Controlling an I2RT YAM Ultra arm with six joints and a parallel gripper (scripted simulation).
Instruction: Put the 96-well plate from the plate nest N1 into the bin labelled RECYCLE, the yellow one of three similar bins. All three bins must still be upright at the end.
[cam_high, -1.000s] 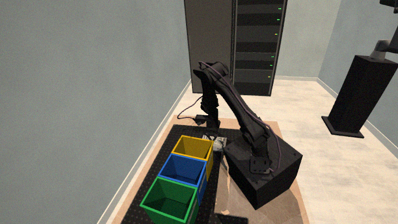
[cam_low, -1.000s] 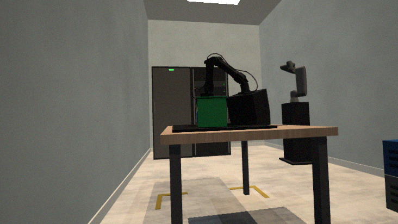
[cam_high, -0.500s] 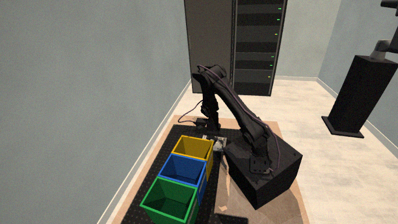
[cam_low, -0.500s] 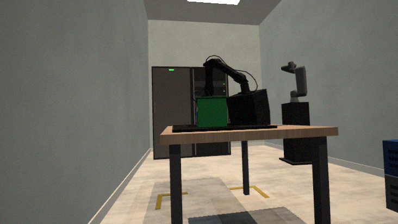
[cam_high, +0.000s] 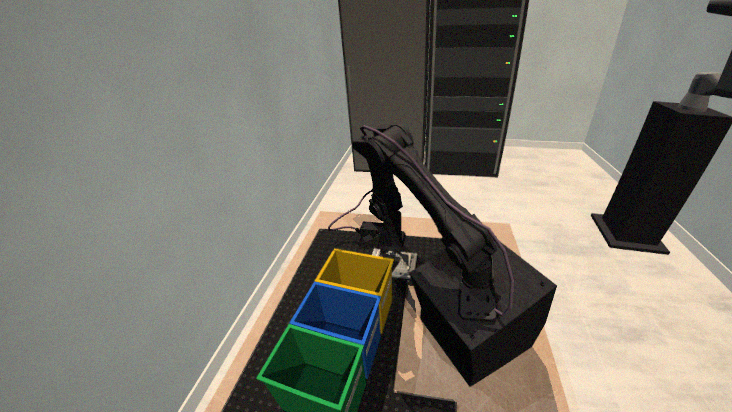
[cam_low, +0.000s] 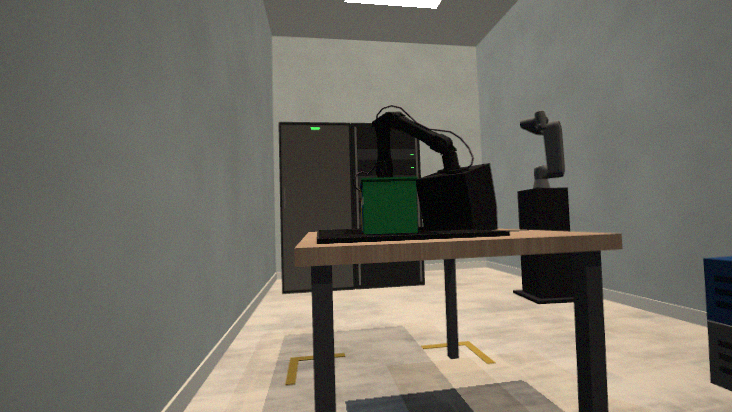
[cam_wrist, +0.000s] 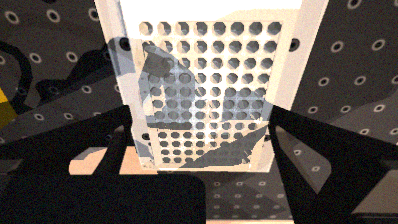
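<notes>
Right now the white 96-well plate is 1 cm ahead of my hand and 1 cm below it. Round my hand: yellow bin: 6 cm ahead, 21 cm to the left, 6 cm above; then blue bin: 6 cm ahead, 34 cm to the left, 6 cm above; then plate nest N1: 1 cm ahead, 2 cm below.
</notes>
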